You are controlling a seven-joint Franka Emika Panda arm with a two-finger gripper.
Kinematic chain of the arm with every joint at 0, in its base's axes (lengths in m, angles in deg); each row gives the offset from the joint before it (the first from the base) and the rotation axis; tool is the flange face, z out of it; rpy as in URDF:
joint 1: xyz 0 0 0.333 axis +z
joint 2: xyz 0 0 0 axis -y
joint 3: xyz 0 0 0.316 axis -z
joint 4: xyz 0.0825 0 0 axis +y
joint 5: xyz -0.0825 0 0.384 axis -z
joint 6: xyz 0 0 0 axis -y
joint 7: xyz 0.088 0 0 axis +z
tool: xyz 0 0 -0.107 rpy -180 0 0
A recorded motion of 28 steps. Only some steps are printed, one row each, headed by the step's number.
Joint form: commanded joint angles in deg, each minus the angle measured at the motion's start. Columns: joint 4, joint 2, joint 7, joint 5, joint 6, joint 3, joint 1.
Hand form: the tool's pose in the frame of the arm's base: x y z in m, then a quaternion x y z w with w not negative. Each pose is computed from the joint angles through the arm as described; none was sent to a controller.
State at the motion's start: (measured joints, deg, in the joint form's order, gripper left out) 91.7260 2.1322 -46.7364 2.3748 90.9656 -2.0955 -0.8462
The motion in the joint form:
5: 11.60 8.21 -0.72 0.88 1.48 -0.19 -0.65
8: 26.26 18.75 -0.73 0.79 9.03 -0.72 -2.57
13: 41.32 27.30 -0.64 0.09 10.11 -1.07 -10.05
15: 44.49 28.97 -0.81 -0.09 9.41 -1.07 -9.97
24: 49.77 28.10 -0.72 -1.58 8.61 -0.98 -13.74
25: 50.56 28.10 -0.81 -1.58 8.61 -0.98 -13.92
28: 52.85 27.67 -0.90 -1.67 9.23 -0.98 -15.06
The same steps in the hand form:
5: 0.4992 0.0027 0.6134 0.91813 -0.39495 0.00869 0.03111
8: 0.4491 -0.0066 0.5896 0.91353 -0.40439 0.03723 0.02320
13: 0.3888 -0.0541 0.5276 0.88617 -0.46152 -0.00961 0.04013
15: 0.3751 -0.0519 0.5117 0.88487 -0.46274 -0.02791 0.04579
24: 0.3571 -0.0732 0.4623 0.86421 -0.49225 -0.09114 0.05033
25: 0.3543 -0.0739 0.4561 0.86239 -0.49396 -0.09771 0.05232
28: 0.3470 -0.0799 0.4363 0.85511 -0.50224 -0.11586 0.05585

